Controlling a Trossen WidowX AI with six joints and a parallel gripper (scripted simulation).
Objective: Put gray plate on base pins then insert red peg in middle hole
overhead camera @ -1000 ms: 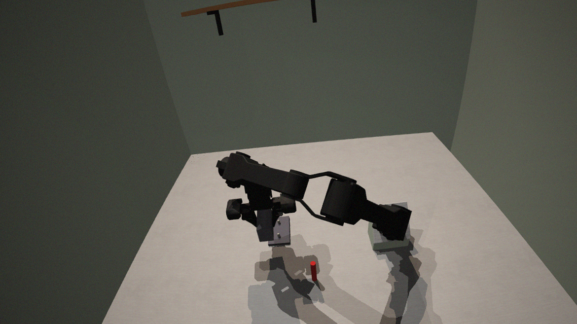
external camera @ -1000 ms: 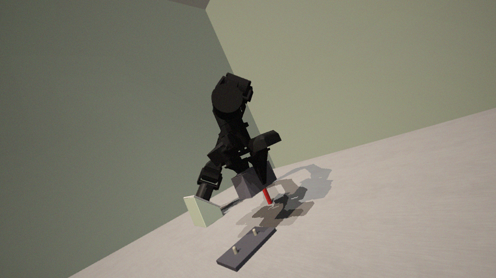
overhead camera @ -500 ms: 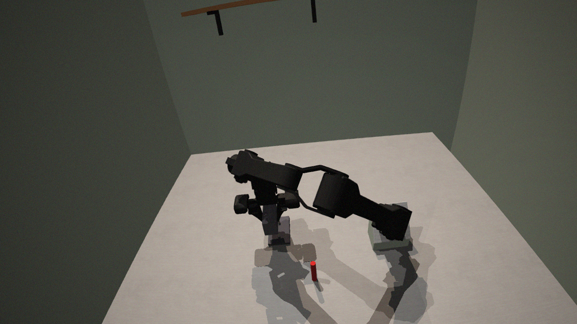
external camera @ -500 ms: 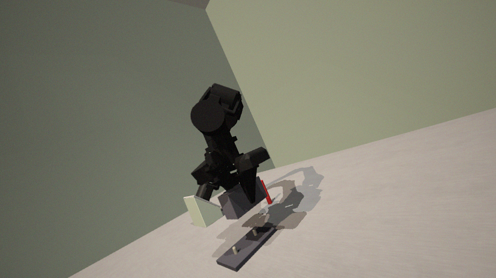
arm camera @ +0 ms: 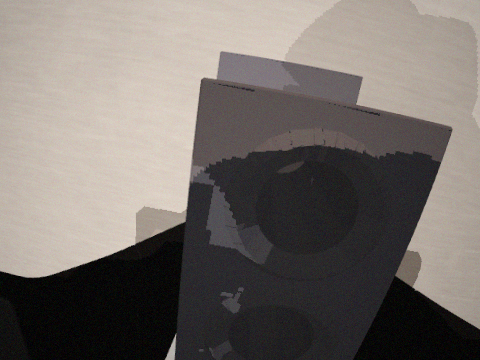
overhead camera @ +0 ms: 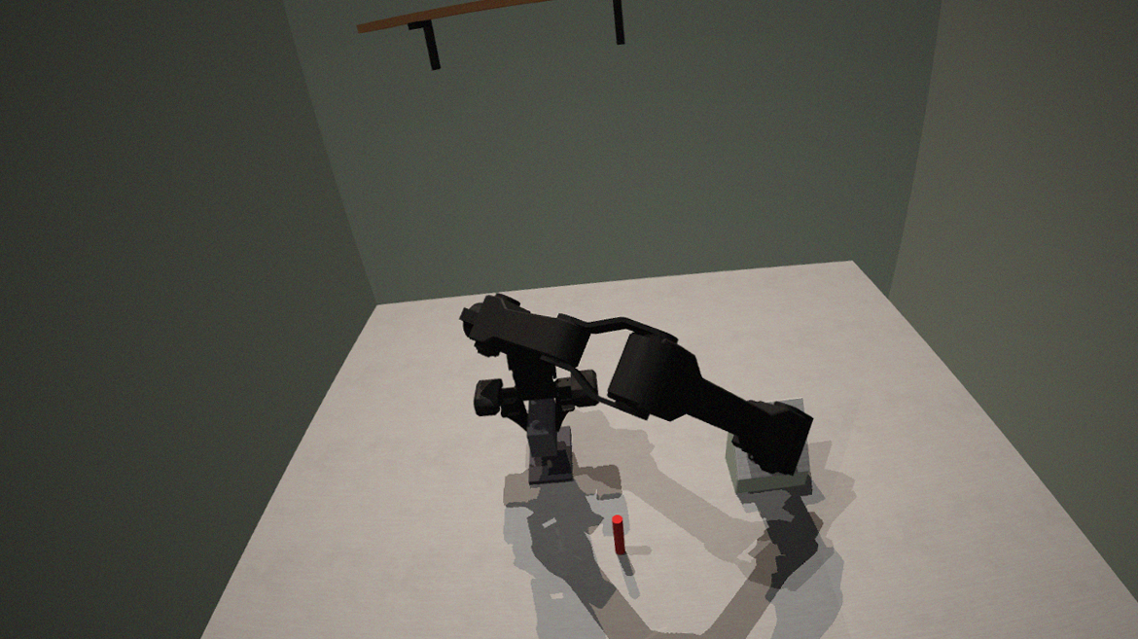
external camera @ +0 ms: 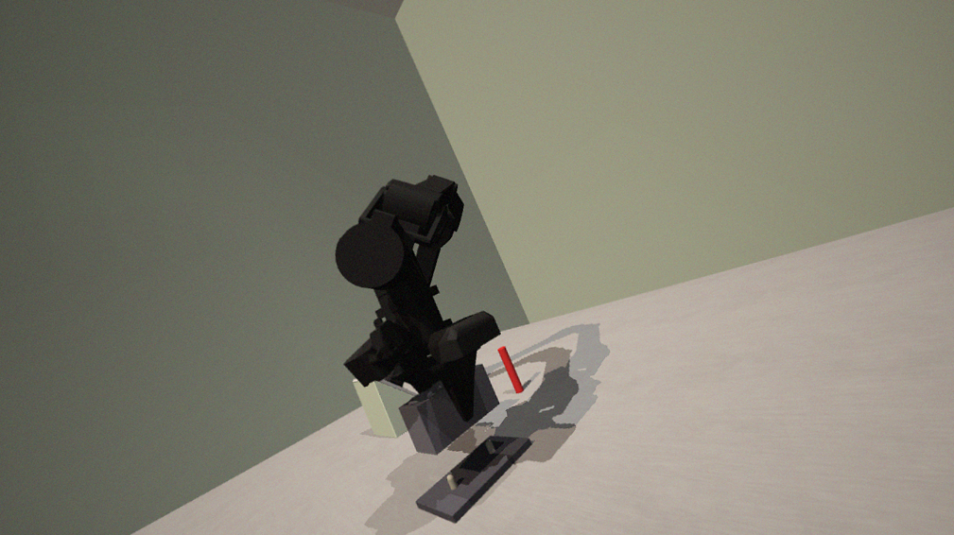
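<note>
My gripper tip is now 60 mm above the dark base. Round my gripper tip: red peg: 190 mm to the left, 110 mm behind, 20 mm below; gray plate: 30 mm above.
</note>
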